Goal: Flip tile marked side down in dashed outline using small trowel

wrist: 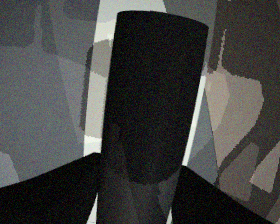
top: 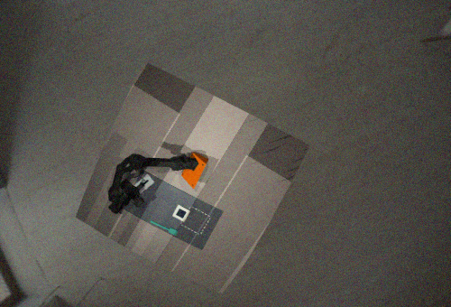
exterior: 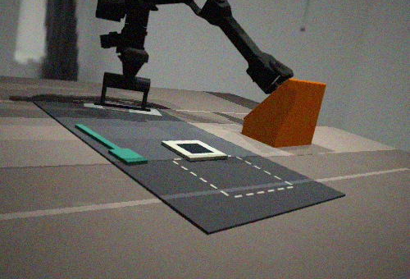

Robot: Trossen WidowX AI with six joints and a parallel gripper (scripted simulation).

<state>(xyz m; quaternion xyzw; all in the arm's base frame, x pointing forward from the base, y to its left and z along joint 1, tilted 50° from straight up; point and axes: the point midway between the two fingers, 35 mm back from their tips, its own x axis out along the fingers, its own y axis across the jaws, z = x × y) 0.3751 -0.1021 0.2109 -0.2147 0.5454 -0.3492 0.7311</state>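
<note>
Right now my gripper tip is 280 mm to the right of the dark mat, 80 mm above it and 20 mm short of it. Round my gripper tip: tile (340 mm to the left, 60 mm below, 10 mm behind).
</note>
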